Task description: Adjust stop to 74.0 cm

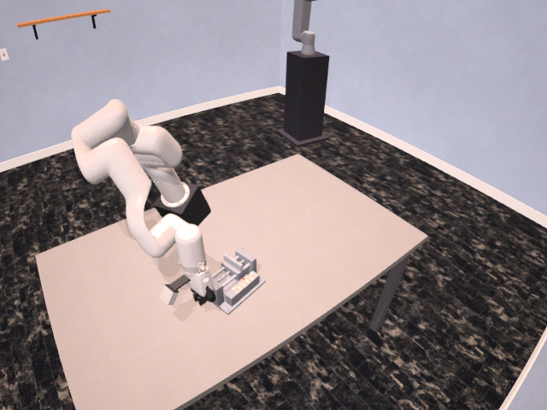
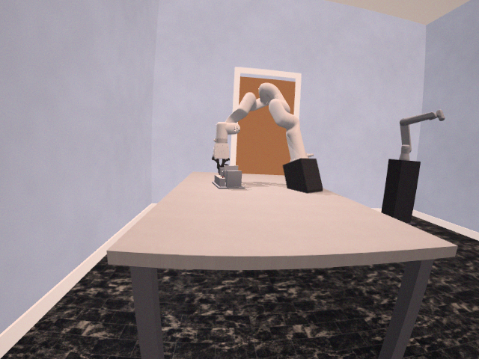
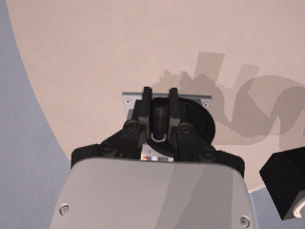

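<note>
Right now the handwheel knob is 10 mm to the left of my hand. The rest, counted from my hand: sliding stop block: 70 mm behind, 160 mm to the left, 10 mm below; black handwheel: 10 mm behind, 20 mm to the left, 10 mm below.
</note>
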